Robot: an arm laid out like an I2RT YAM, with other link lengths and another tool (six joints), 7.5 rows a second.
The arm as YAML. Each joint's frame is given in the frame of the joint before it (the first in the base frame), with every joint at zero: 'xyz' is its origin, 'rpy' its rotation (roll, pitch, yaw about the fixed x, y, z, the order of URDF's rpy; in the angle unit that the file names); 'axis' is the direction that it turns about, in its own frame. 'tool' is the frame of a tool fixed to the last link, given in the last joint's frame.
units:
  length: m
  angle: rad
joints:
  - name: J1
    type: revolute
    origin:
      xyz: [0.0, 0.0, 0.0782]
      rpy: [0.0, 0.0, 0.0]
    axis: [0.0, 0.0, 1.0]
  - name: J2
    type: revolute
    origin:
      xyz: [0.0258, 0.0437, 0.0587]
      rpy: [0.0, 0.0, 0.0]
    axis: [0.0, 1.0, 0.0]
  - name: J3
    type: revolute
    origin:
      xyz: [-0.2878, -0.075, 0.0]
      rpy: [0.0, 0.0, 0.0]
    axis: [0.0, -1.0, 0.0]
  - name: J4
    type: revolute
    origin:
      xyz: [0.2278, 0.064, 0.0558]
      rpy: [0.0, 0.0, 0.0]
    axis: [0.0, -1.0, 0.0]
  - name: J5
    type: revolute
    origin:
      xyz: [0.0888, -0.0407, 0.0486]
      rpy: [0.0, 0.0, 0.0]
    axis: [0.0, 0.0, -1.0]
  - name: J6
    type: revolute
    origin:
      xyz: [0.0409, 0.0, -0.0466]
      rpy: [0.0, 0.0, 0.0]
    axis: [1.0, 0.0, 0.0]
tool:
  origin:
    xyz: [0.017, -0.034, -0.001]
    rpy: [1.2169, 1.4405, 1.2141]
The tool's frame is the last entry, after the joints.
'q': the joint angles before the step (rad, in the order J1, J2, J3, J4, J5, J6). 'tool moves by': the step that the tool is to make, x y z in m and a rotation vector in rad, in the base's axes. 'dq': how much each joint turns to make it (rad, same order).
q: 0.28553 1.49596 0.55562 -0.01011 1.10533 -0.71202
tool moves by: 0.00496 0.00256 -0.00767 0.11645 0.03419 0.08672
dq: -0.00002 0.00001 -0.00001 0.00006 -0.14917 -0.00004
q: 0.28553 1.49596 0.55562 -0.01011 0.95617 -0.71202
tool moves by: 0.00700 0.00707 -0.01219 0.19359 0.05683 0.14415
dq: -0.00001 -0.00001 -0.00001 0.00001 -0.24797 -0.00002
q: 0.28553 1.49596 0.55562 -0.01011 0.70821 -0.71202
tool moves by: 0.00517 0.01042 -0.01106 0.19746 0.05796 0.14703
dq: -0.00001 0.00000 -0.00003 0.00004 -0.25292 -0.00001
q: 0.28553 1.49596 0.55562 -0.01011 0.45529 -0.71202
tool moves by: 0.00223 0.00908 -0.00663 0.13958 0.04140 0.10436
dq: 0.00039 0.00001 0.00002 -0.00039 -0.17890 0.00000
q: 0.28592 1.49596 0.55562 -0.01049 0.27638 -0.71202
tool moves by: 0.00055 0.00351 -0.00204 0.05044 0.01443 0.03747
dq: 0.00001 -0.00001 -0.00001 0.00038 -0.06446 0.00000
